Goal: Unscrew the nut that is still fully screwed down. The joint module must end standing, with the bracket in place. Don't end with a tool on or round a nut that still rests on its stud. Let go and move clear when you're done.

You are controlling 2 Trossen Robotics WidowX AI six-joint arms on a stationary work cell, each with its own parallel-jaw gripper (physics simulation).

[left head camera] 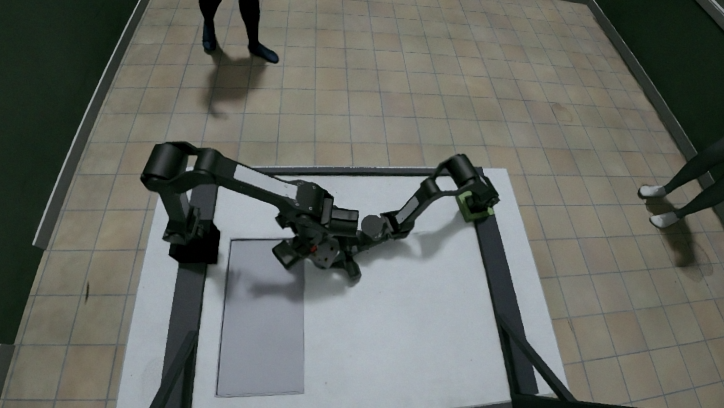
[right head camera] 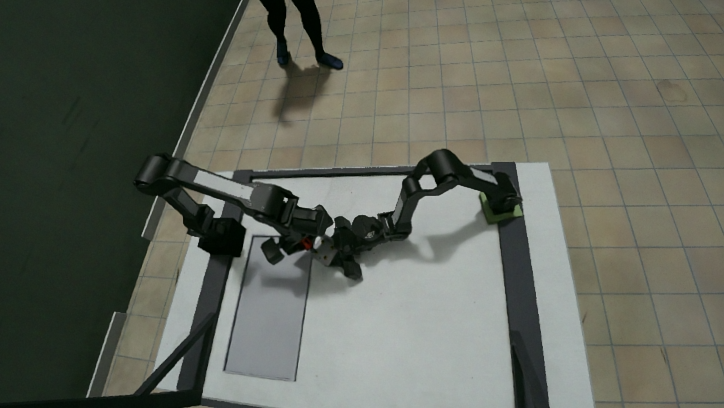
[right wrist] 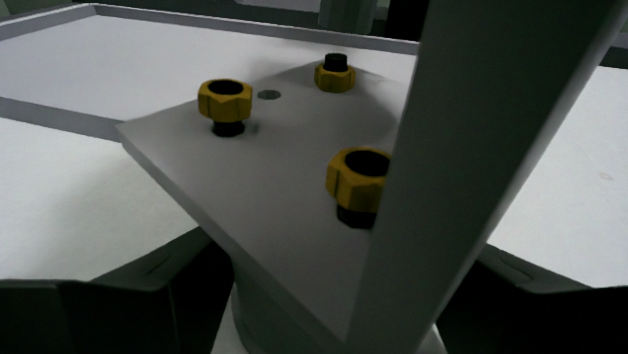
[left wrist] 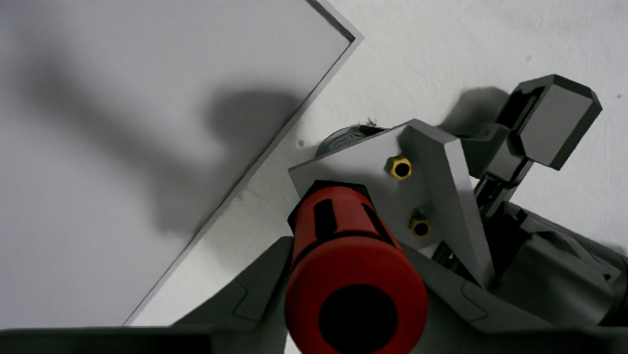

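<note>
The grey bracket (left head camera: 329, 254) (right head camera: 324, 250) (left wrist: 345, 172) (right wrist: 280, 165) lies on top of the round joint module (left wrist: 344, 141) (right wrist: 280, 325), its upright wall rising. In the right wrist view, one yellow nut (right wrist: 335, 78) sits low with its black stud poking out. Two other yellow nuts (right wrist: 225, 101) (right wrist: 357, 182) sit raised on their studs. The left wrist view shows two nuts (left wrist: 400, 168) (left wrist: 419, 227); the third is hidden. My left gripper (left wrist: 336, 249) is shut on the red nut driver (left wrist: 350, 265) (left head camera: 314, 248) (right head camera: 306, 243), above the bracket; its tip is hidden. My right gripper (right wrist: 325, 222) is shut on the joint module.
A shallow grey tray (left head camera: 263, 349) (right head camera: 263, 329) (left wrist: 125, 60) (right wrist: 125, 65) lies left of the joint module, its edge close by. Both arms meet closely over the module. Dark frame rails (left head camera: 499, 283) (right head camera: 521, 283) run along the table sides.
</note>
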